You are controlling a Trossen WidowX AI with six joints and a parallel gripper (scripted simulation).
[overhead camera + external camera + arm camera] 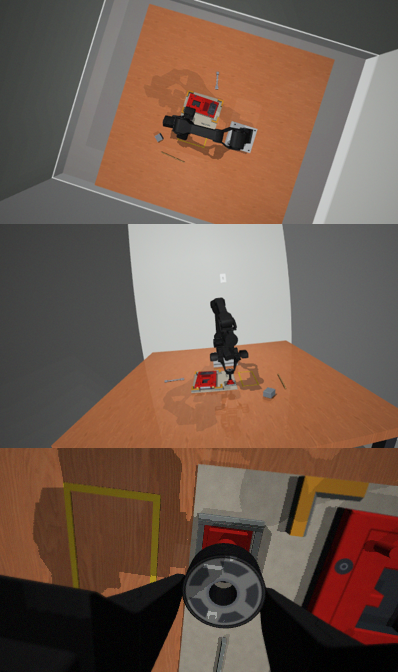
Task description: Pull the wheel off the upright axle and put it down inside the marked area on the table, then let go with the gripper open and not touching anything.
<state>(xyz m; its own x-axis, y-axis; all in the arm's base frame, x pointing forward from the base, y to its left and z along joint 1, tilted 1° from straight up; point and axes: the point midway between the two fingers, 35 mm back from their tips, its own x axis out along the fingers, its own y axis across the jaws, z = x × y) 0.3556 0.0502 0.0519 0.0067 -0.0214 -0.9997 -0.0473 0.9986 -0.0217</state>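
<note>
My gripper tip is 4 cm above the axle. From my gripper tip the other things lie so: wheel: right at my gripper tip; thin dark rod: 27 cm to the left, 7 cm below, 2 cm ahead.
</note>
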